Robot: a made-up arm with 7 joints. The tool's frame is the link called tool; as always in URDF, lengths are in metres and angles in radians.
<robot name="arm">
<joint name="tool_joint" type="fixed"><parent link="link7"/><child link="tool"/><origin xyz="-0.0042 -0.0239 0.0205" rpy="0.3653 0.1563 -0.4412"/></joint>
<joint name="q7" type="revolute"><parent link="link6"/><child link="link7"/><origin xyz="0.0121 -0.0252 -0.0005" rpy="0 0 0"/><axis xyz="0 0 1"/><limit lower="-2.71" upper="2.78"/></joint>
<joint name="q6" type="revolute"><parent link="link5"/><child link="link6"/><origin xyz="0.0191 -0.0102 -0.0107" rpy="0 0 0"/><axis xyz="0 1 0"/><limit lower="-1.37" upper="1.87"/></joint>
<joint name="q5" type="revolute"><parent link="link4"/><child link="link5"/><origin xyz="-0.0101 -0.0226 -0.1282" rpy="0 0 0"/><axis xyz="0 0 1"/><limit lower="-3.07" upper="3.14"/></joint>
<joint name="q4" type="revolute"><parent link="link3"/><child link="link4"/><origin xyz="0.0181 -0.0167 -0.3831" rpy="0 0 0"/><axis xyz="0 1 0"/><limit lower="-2.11" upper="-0.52"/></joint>
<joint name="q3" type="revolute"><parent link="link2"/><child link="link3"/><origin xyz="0.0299 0.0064 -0.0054" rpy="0 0 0"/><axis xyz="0 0 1"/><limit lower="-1.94" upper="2.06"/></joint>
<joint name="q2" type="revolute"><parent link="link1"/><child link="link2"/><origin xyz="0.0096 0.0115 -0.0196" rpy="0 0 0"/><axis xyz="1 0 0"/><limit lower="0.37" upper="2.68"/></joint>
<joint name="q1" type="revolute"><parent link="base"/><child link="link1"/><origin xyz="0.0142 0.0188 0.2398" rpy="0 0 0"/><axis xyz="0 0.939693 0.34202"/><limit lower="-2.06" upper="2.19"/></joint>
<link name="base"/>
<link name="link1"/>
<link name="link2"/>
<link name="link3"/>
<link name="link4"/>
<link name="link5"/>
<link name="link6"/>
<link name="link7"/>
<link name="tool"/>
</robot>
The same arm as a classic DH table. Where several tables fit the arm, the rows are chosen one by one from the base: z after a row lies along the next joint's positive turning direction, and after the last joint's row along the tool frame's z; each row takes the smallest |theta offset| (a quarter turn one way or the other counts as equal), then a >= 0, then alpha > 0; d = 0 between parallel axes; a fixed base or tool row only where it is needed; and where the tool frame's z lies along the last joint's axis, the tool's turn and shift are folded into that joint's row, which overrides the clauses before.
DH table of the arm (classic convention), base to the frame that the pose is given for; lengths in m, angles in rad. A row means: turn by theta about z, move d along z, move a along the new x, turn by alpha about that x. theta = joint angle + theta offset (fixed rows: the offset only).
base (fixed): d 0.2330, theta0 0.0000, a 0.0142, alpha -1.2218
q1: d 0.0241, theta0 1.5708, a 0.0224, alpha 1.5708
q2: d 0.0395, theta0 1.2218, a 0.0064, alpha -1.5708
q3: d -0.3885, theta0 -1.5708, a 0.0181, alpha -1.5708
q4: d -0.0393, theta0 0.0000, a -0.0101, alpha 1.5708
q5: d -0.1389, theta0 0.0000, a 0.0191, alpha -1.5708
q6: d -0.0354, theta0 0.0000, a 0.0121, alpha 1.5708
q7: d -0.0376, theta0 -0.0547, a -0.0029, alpha 0.3959
tool (fixed): d 0.0625, theta0 -0.4155, a 0.0000, alpha 0.0000
Joint limits (rad, base to tool): -2.0600..2.1900 0.3700..2.6800 -1.9400..2.0600 -2.1100..-0.5200 -3.0700..3.1400 -1.3700..1.8700 -2.7100..2.7800

